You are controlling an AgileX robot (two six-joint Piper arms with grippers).
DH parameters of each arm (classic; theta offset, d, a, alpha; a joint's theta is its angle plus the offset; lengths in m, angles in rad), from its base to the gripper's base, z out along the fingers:
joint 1: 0 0.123 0 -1.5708
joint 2: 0.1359 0 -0.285 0
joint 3: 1.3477 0 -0.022 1.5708
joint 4: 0 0.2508 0 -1.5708
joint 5: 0 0 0.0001 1.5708
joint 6: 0 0.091 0 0
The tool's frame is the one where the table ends.
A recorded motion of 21 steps. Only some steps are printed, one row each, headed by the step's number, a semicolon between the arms.
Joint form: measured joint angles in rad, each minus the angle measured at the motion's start. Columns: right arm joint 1, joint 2, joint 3, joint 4, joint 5, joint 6; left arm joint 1, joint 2, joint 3, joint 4, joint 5, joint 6.
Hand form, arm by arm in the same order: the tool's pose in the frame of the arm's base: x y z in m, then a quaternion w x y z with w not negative. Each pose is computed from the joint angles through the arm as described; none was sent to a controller.
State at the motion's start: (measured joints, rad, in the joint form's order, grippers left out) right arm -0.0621 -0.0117 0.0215 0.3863 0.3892 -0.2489; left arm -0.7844 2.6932 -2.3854 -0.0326 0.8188 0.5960
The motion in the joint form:
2: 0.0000 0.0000 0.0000 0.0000 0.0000 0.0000; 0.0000 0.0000 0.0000 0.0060 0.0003 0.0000
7: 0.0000 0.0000 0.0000 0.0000 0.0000 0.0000; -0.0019 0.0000 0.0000 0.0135 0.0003 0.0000
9: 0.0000 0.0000 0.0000 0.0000 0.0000 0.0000; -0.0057 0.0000 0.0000 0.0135 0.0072 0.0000
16: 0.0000 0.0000 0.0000 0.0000 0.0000 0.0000; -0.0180 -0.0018 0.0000 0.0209 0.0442 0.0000
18: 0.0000 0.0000 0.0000 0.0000 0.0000 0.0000; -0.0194 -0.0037 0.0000 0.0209 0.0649 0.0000
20: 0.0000 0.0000 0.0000 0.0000 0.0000 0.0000; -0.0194 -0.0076 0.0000 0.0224 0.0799 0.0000
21: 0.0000 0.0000 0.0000 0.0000 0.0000 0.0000; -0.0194 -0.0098 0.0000 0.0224 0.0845 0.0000
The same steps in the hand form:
2: 0.0526 0.0098 0.1742 0.59613 0.02625 0.79922 0.07197; 0.3999 -0.4016 0.0987 0.26014 0.60953 0.74798 -0.03639
7: 0.0526 0.0098 0.1742 0.59613 0.02625 0.79922 0.07197; 0.3995 -0.4020 0.0987 0.26043 0.61162 0.74632 -0.03334
9: 0.0526 0.0098 0.1742 0.59613 0.02625 0.79922 0.07197; 0.3976 -0.4031 0.0984 0.25705 0.61363 0.74583 -0.03353
16: 0.0526 0.0098 0.1742 0.59613 0.02625 0.79922 0.07197; 0.3909 -0.4056 0.0978 0.24024 0.62245 0.74427 -0.03015
18: 0.0526 0.0098 0.1742 0.59613 0.02625 0.79922 0.07197; 0.3892 -0.4050 0.0980 0.23113 0.62446 0.74550 -0.02940
20: 0.0526 0.0098 0.1742 0.59613 0.02625 0.79922 0.07197; 0.3885 -0.4041 0.0995 0.22583 0.62557 0.74624 -0.02819
21: 0.0526 0.0098 0.1742 0.59613 0.02625 0.79922 0.07197; 0.3883 -0.4039 0.1006 0.22466 0.62575 0.74644 -0.02807

